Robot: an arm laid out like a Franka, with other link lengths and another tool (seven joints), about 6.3 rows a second.
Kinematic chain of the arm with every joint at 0, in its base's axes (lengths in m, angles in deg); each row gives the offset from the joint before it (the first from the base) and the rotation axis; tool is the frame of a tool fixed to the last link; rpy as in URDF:
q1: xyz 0 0 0.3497 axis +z
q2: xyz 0 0 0 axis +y
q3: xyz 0 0 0.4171 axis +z
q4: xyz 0.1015 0 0 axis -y
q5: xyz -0.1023 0 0.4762 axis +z
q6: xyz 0 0 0 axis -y
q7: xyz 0.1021 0 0 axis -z
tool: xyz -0.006 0.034 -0.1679 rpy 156.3 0 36.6
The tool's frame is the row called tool.
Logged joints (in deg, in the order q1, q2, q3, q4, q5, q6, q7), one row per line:
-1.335, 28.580, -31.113, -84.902, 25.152, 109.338, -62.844
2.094, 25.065, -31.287, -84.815, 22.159, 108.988, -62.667
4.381, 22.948, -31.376, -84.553, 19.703, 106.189, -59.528
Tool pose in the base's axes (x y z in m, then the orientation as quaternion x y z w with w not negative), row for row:
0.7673, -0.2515, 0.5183, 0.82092, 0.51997, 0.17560, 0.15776
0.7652, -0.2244, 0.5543, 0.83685, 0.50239, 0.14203, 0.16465
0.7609, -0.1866, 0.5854, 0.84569, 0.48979, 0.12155, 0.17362
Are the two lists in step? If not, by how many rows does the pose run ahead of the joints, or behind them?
The pose runs 2 rows ahead of the joints: the pose in row i belongs to the joints in row i + 2.
